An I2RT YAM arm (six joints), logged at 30 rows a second.
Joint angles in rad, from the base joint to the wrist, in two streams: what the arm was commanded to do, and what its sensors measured. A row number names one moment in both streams.
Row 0, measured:
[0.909 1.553 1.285 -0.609 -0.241 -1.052]
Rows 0 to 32, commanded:
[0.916 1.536 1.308 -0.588 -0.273 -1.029]
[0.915 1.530 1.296 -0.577 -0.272 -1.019]
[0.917 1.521 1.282 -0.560 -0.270 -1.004]
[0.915 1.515 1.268 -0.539 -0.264 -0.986]
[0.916 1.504 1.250 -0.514 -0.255 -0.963]
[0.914 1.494 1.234 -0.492 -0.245 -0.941]
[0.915 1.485 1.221 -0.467 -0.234 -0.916]
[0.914 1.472 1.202 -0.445 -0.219 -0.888]
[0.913 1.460 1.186 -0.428 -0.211 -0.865]
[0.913 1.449 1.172 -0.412 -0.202 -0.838]
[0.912 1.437 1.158 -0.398 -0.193 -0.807]
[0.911 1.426 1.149 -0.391 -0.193 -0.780]
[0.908 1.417 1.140 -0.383 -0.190 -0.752]
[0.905 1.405 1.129 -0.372 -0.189 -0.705]
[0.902 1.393 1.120 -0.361 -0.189 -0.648]
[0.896 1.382 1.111 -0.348 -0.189 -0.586]
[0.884 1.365 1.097 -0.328 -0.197 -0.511]
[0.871 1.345 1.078 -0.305 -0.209 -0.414]
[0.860 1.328 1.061 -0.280 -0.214 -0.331]
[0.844 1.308 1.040 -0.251 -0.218 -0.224]
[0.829 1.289 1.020 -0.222 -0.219 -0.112]
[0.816 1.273 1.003 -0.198 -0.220 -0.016]
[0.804 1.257 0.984 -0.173 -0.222 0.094]
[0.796 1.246 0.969 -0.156 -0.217 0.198]
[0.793 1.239 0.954 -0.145 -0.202 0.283]
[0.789 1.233 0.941 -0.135 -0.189 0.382]
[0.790 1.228 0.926 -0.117 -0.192 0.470]
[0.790 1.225 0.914 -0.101 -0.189 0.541]
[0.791 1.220 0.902 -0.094 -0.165 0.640]
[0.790 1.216 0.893 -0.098 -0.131 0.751]
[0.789 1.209 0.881 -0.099 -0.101 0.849]
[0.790 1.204 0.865 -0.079 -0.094 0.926]
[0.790 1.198 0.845 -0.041 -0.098 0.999]
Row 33, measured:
[0.788 1.228 0.894 -0.129 -0.150 0.591]
